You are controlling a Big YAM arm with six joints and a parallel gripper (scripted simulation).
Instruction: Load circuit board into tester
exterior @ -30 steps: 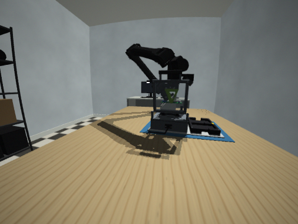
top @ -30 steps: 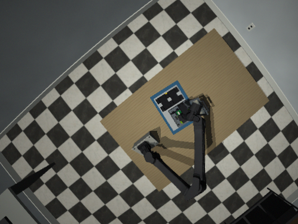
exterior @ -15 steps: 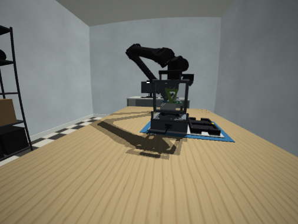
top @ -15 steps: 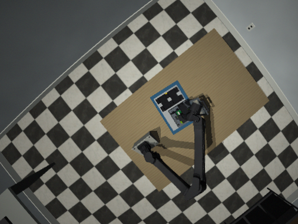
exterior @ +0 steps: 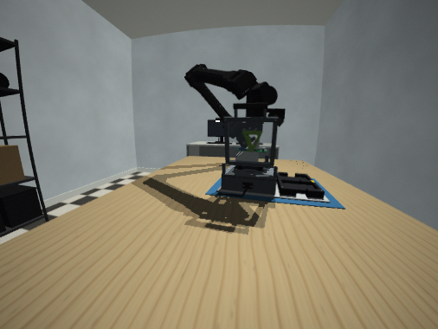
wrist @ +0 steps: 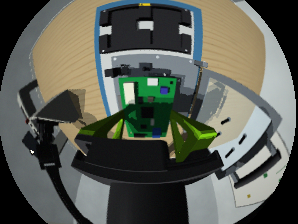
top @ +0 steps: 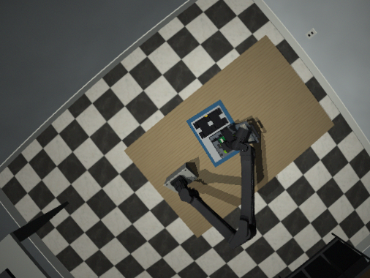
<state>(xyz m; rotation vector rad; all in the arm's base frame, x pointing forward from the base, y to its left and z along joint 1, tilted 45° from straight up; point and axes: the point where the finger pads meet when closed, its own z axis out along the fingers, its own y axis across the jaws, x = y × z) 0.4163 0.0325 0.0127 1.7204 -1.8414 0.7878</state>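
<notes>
Right now my hand is right at the green circuit board. Round my hand: tester plate: 10 mm ahead, 70 mm below; clear lid: 130 mm ahead, 10 mm to the right, 50 mm above.
</notes>
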